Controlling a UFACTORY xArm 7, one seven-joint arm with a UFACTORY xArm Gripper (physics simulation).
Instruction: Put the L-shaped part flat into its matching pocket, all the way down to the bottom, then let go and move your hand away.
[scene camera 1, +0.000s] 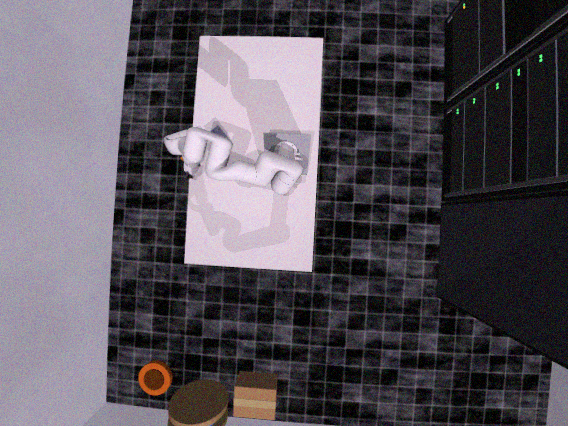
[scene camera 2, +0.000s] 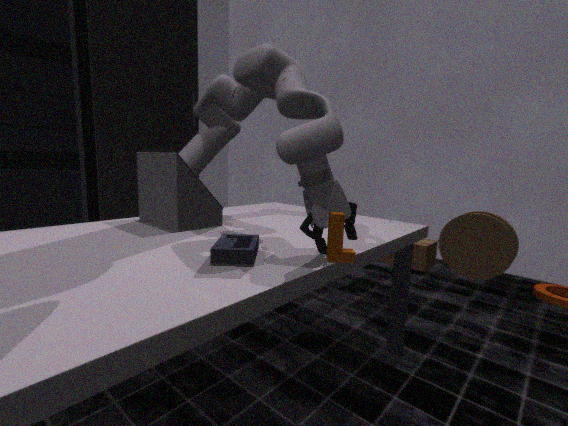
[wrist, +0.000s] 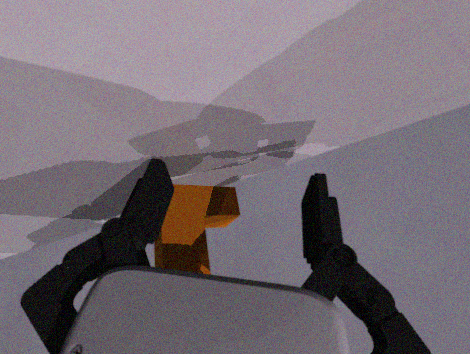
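Pixels of known places: gripper, fingertip midpoint: (scene camera 1: 194, 171) (wrist: 236, 180); arm's base, link origin: (scene camera 1: 285, 151) (scene camera 2: 178, 175).
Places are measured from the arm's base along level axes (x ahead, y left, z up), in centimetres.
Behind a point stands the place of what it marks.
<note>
The orange L-shaped part (scene camera 1: 182, 158) @(x 59.0, y 9.9, z -5.0 cm) (scene camera 2: 336, 237) @(x 59.1, y 8.5, z -10.2 cm) (wrist: 187, 212) @(x 57.2, y 10.8, z -13.7 cm) stands upright near the table's edge, its long leg up and its short foot at the bottom in the scene camera 2 view. My gripper (scene camera 2: 337, 244) @(x 55.3, y 15.1, z -14.2 cm) (wrist: 236, 180) @(x 55.3, y 15.1, z -14.2 cm) is open, with nothing held. In the wrist view the part shows between the spread fingers, close by the left finger; whether they touch is unclear. The gripper's palm hides part of it. The dark block with the pocket (scene camera 2: 232, 256) @(x 47.4, y -11.2, z -13.8 cm) lies on the table, left of the gripper in the scene camera 2 view; the arm covers much of it from above.
The white table (scene camera 1: 295, 60) @(x 3.2, y -62.6, z -15.9 cm) (scene camera 2: 125, 320) @(x 57.0, y -35.4, z -15.9 cm) carries the arm's grey wedge base (scene camera 2: 157, 190) @(x 1.3, y -7.5, z -4.4 cm). On the floor are an orange ring-like object (scene camera 1: 142, 378) (scene camera 2: 541, 292), a round brown object (scene camera 1: 199, 402) (scene camera 2: 478, 245) and a wooden box (scene camera 1: 255, 400) (scene camera 2: 425, 256).
</note>
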